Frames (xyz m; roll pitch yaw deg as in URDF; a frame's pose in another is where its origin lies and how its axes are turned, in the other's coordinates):
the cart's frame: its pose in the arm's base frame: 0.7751 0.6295 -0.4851 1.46 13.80 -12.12
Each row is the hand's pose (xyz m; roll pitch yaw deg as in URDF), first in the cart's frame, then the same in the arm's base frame.
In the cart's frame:
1: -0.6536 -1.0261 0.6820 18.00 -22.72 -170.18
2: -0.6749 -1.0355 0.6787 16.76 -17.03 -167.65
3: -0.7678 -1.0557 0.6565 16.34 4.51 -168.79
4: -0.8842 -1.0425 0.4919 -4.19 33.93 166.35
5: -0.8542 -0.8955 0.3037 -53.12 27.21 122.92
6: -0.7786 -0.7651 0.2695 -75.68 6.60 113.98
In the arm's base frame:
1: 0.0884 -0.2900 0.3075 13.39 -36.01 179.80
2: 0.0654 -0.2945 0.3092 11.77 -30.14 -177.94
3: -0.0322 -0.2937 0.3093 12.24 -8.75 179.07
4: -0.1774 -0.2447 0.1776 -2.22 20.16 154.96
5: -0.1601 -0.0932 -0.0087 -41.79 18.07 115.01
6: -0.0679 0.0212 -0.0567 -63.68 -0.41 102.33

